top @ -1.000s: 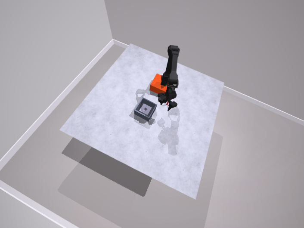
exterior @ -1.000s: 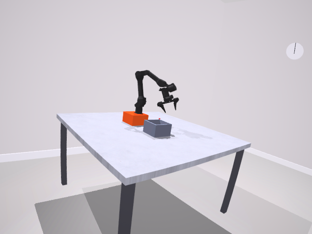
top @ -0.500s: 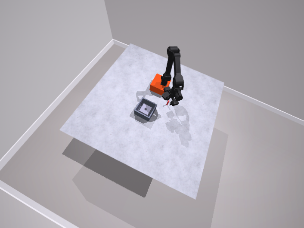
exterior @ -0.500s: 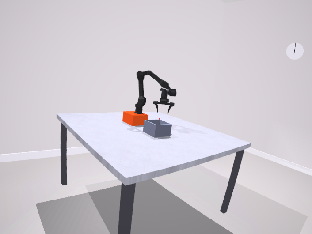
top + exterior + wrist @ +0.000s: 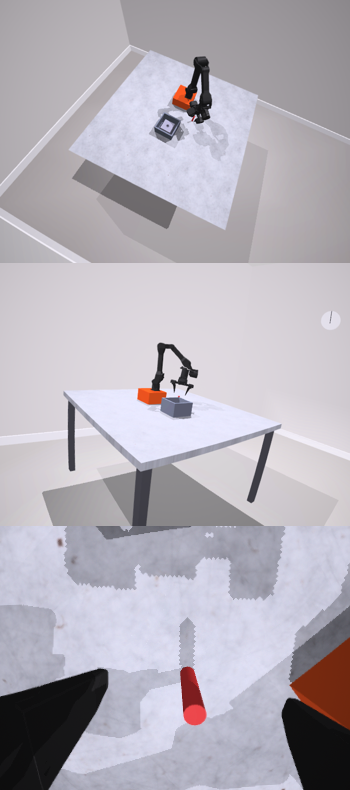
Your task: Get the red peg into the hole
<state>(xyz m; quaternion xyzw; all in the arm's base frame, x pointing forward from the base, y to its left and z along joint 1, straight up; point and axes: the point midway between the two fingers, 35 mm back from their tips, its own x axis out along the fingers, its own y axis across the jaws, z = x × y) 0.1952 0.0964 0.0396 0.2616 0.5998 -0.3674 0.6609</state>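
My gripper tip is 2 cm past the red peg, 2 cm to the right of it and 6 cm above it. From my gripper tip the other things lie so: grey box: 14 cm ahead, 17 cm to the right, 7 cm below; pale plate: 14 cm ahead, 17 cm to the right, 5 cm below.
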